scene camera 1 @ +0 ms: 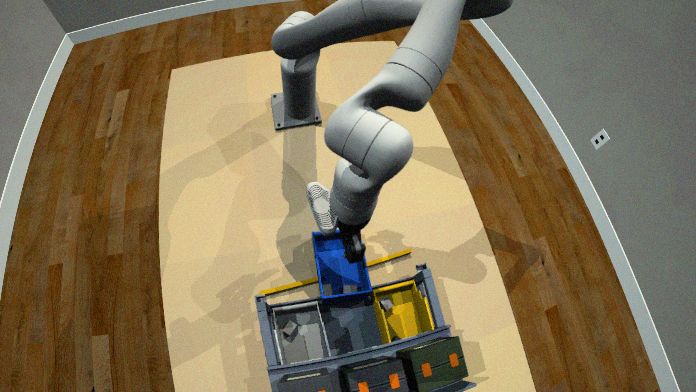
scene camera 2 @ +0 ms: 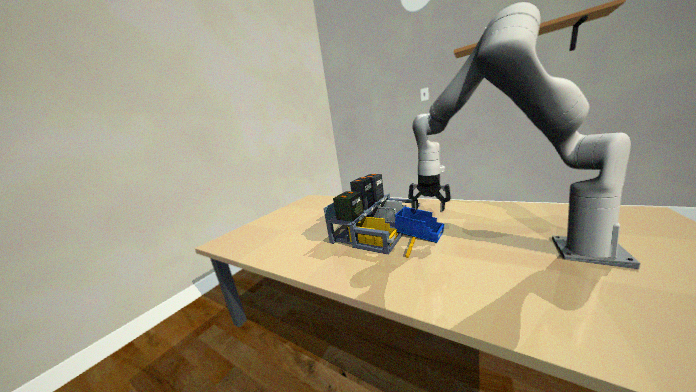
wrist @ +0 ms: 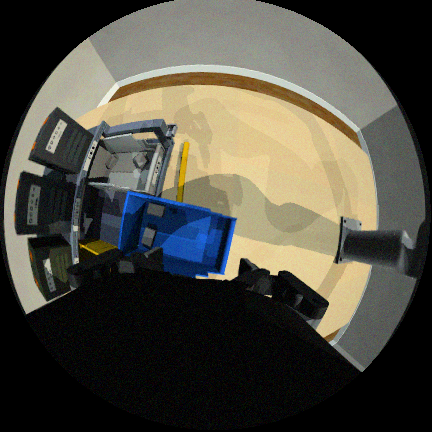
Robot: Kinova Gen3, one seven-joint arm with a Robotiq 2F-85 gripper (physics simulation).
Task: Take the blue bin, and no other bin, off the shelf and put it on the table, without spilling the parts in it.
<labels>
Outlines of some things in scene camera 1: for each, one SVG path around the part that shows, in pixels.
The gripper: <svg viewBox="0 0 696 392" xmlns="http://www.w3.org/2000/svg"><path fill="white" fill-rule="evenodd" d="M372 216L366 222L358 225L348 225L338 221L337 227L341 232L342 244L345 246L344 258L347 258L349 264L363 260L366 246L365 244L360 244L361 230L369 223Z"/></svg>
A blue bin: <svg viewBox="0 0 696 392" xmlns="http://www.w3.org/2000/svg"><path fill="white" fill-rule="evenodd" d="M339 229L336 229L336 232L331 236L324 236L320 231L312 232L322 306L366 300L372 292L365 254L361 262L349 264L347 258L344 258L345 246L342 244ZM343 285L357 285L357 292L343 294ZM322 285L331 284L333 295L324 296Z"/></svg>
</labels>
